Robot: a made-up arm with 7 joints. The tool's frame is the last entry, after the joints.
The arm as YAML. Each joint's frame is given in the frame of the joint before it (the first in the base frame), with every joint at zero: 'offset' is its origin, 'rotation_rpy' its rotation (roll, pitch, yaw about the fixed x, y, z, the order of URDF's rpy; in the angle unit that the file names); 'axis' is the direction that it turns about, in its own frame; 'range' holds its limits. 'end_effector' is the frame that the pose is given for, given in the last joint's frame.
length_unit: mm
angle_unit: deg
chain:
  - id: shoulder
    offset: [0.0, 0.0, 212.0]
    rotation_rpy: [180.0, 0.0, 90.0]
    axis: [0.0, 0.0, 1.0]
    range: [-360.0, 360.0]
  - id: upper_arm
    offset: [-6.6, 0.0, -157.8]
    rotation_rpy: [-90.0, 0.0, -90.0]
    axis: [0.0, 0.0, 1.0]
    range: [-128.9, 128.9]
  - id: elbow
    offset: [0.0, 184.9, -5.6]
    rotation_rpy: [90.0, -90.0, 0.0]
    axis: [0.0, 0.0, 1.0]
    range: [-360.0, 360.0]
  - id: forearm
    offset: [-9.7, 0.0, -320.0]
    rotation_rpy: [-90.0, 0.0, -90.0]
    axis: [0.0, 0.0, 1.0]
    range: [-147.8, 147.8]
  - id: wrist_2
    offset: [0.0, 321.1, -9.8]
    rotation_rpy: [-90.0, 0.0, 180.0]
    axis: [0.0, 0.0, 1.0]
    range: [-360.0, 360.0]
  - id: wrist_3
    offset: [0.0, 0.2, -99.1]
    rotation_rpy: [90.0, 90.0, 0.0]
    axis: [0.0, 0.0, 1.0]
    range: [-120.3, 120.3]
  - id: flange
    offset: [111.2, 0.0, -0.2]
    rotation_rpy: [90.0, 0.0, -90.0]
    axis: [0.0, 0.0, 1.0]
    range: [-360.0, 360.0]
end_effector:
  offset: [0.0, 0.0, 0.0]
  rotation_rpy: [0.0, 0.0, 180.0]
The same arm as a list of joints. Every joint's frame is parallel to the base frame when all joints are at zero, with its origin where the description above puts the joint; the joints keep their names.
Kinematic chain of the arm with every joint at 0, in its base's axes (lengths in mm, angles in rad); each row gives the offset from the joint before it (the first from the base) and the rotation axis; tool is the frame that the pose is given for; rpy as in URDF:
shoulder: xyz 0 0 212 axis -z
upper_arm: xyz 0 -6.6 157.8 axis +y
elbow: xyz 0 -5.6 184.9 axis -z
forearm: xyz 0 -9.7 320 axis +y
wrist_2: xyz 0 -9.8 321.1 axis -z
wrist_3: xyz 0 -0.2 99.1 axis +y
flange: xyz 0 -0.2 111.2 axis -z
tool: xyz 0 0 0 rpy 3.1416 0 0
Joint limits (rad, base to tool): -6.2832..6.2832 -2.2497..2.2497 -6.2832..6.2832 -2.5796..2.5796 -6.2832..6.2832 -2.0996..2.0996 -6.2832..6.2832

